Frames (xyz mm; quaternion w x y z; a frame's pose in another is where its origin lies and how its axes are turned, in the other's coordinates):
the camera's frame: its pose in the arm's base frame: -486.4 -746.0 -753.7 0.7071 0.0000 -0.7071 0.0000
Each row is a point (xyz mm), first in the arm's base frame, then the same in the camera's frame.
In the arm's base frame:
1: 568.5 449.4 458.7
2: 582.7 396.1 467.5
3: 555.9 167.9 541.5
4: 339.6 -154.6 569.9
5: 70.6 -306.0 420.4
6: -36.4 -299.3 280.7
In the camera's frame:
1: 1212.4 1195.4 -1054.9
2: 1221.2 1142.1 -1069.1
3: 1295.2 913.9 -1042.3
4: 1323.6 591.4 -826.0
5: 1174.1 440.0 -557.0
6: 1034.4 446.7 -450.0

